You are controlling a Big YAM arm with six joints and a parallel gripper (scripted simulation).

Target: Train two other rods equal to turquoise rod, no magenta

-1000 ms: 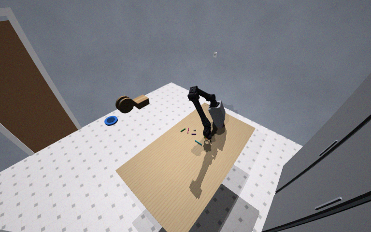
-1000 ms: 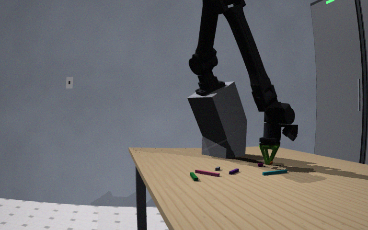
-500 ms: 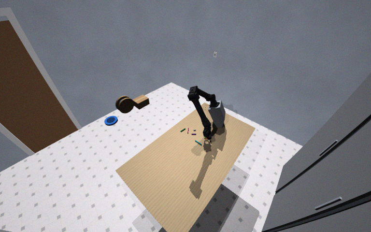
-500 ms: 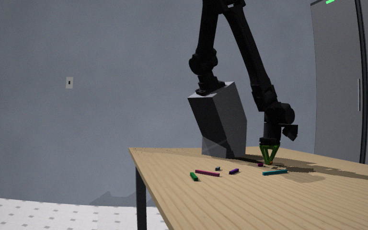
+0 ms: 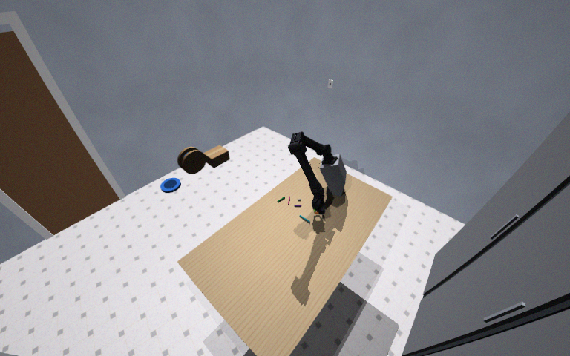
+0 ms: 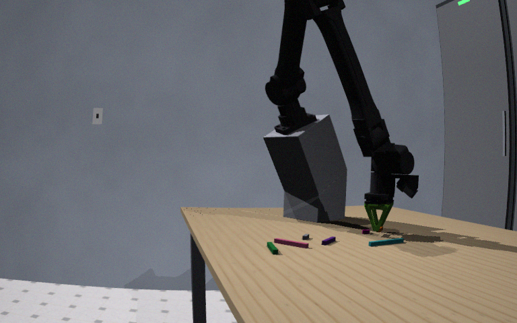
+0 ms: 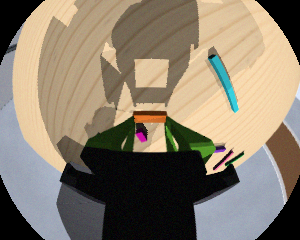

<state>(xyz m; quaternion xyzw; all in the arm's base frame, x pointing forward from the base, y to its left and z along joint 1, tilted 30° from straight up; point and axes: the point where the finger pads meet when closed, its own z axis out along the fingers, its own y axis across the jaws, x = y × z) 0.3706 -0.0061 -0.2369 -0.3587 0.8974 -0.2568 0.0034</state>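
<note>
Right now the orange rod is 1 cm below my hand. From my hand the other things lie so: purple rod: 17 cm to the right, 3 cm ahead, 2 cm below; magenta rod: 4 cm behind, 2 cm below, 1 cm to the right; turquoise rod: 11 cm ahead, 5 cm to the right, 2 cm below.
</note>
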